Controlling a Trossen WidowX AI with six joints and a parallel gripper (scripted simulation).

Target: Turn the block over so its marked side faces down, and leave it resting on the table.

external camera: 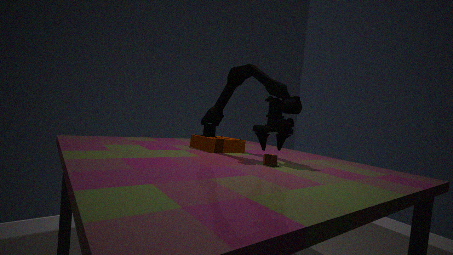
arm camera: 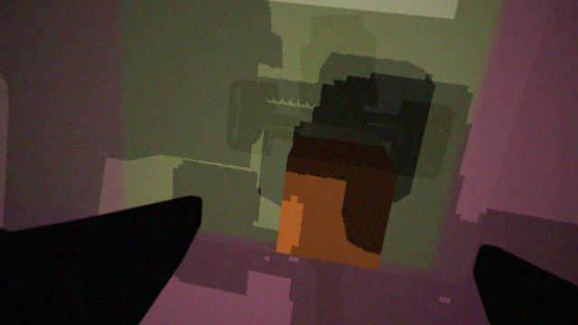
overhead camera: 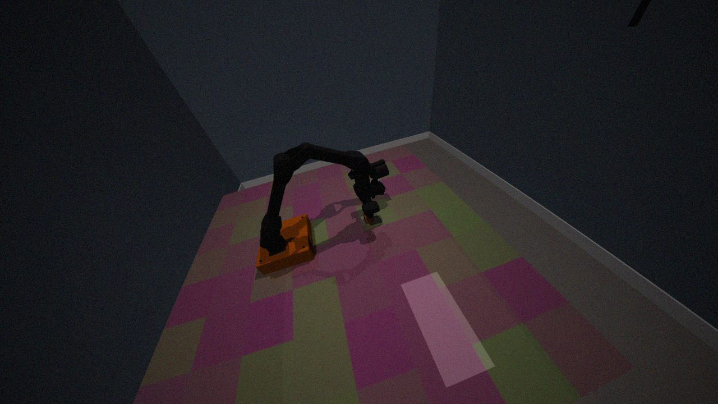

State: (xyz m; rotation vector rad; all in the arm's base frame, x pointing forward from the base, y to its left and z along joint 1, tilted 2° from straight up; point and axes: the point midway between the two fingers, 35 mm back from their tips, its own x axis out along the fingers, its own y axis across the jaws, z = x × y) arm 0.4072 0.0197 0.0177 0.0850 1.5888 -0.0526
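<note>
Now: the orange block 1 cm behind my gripper tip and 4 cm below it.
</note>
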